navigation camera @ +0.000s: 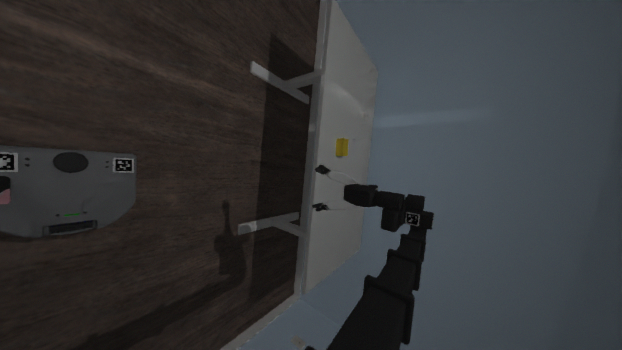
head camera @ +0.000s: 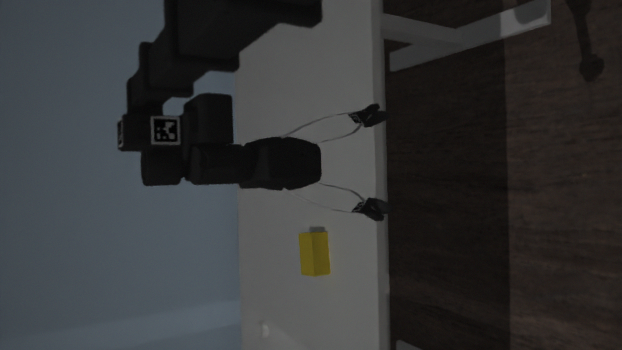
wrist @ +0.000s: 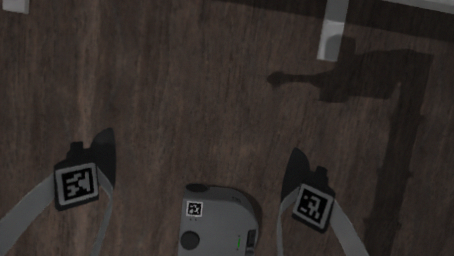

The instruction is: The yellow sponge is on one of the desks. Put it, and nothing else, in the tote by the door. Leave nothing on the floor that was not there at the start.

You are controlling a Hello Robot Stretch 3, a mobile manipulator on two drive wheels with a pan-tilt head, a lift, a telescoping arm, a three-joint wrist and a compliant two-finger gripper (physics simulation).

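Seen in the pictures: gripper, fingertip midpoint: (navigation camera: 314, 187) (head camera: 387, 162); robot's base, link origin: (navigation camera: 72, 161).
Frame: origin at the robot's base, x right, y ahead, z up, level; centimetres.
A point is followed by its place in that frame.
Note:
The yellow sponge (head camera: 315, 253) @(x 93.0, y 17.0, z 75.8 cm) (navigation camera: 342, 147) @(x 93.1, y 17.2, z 76.1 cm) rests on the white desk (head camera: 310, 90) @(x 98.5, y -22.9, z 72.1 cm) (navigation camera: 345, 100) @(x 99.6, y 46.5, z 72.0 cm), apart from the fingers; it does not show in the wrist view. My gripper (head camera: 384, 162) @(x 54.0, y -2.2, z 86.5 cm) (navigation camera: 320, 188) @(x 54.0, y -2.2, z 86.5 cm) (wrist: 203, 158) @(x 54.0, y -2.2, z 86.5 cm) is open with its fingers wide apart and nothing between them. In the head view its fingertips overlap the desk's front edge, and the sponge lies below the lower finger; in the navigation view the sponge lies above the upper finger. How high the gripper is above the desk is hard to tell. The tote does not show in these views.
White desk legs (head camera: 525, 15) @(x 83.1, y -48.7, z 2.5 cm) (navigation camera: 270, 223) @(x 106.7, y -49.9, z 2.8 cm) (wrist: 332, 30) stand on the dark wood floor (head camera: 565, 200) @(x 75.2, y 8.5, z 0.0 cm) (navigation camera: 175, 115) @(x 34.7, y 28.1, z 0.0 cm) (wrist: 200, 90). A blue-grey wall (head camera: 100, 225) @(x 155.6, y 11.2, z 116.1 cm) (navigation camera: 475, 175) @(x 155.5, y 6.9, z 140.0 cm) is behind the desk. My base (navigation camera: 100, 190) @(x 6.8, y -10.4, z 16.0 cm) (wrist: 215, 225) stands on the floor. The arm casts a shadow there.

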